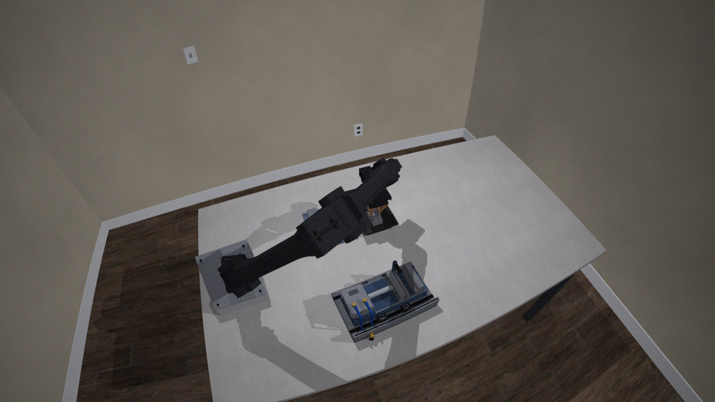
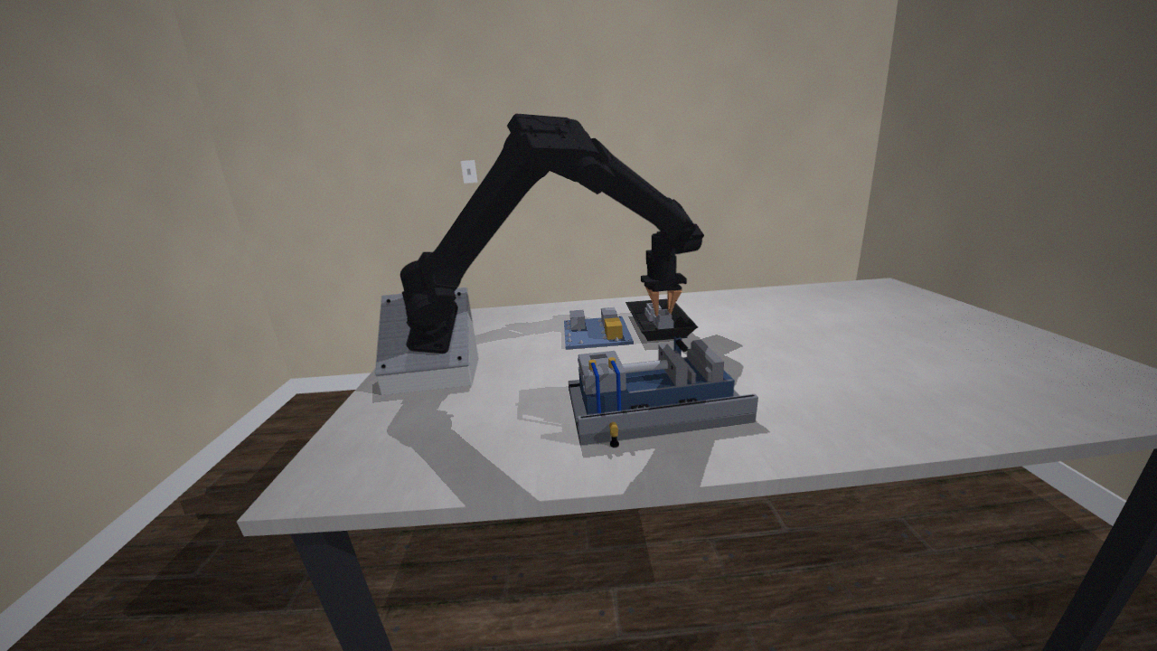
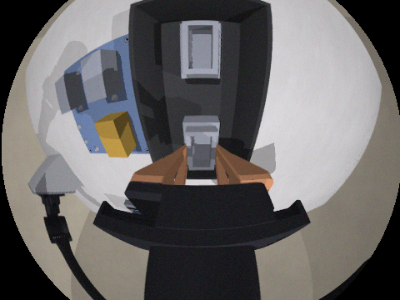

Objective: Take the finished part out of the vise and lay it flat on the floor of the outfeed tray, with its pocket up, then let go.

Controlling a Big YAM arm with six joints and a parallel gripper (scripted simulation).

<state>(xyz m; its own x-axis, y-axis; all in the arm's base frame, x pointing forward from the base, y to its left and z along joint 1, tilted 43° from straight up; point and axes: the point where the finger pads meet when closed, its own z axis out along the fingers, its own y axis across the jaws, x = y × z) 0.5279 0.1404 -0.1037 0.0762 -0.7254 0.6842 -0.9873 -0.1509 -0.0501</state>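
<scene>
The yellow block lies 130 mm behind my hand and 40 mm below it. The rest, counted from my hand: blue fixture plate 170 mm behind, 40 mm to the left, 60 mm below.
</scene>
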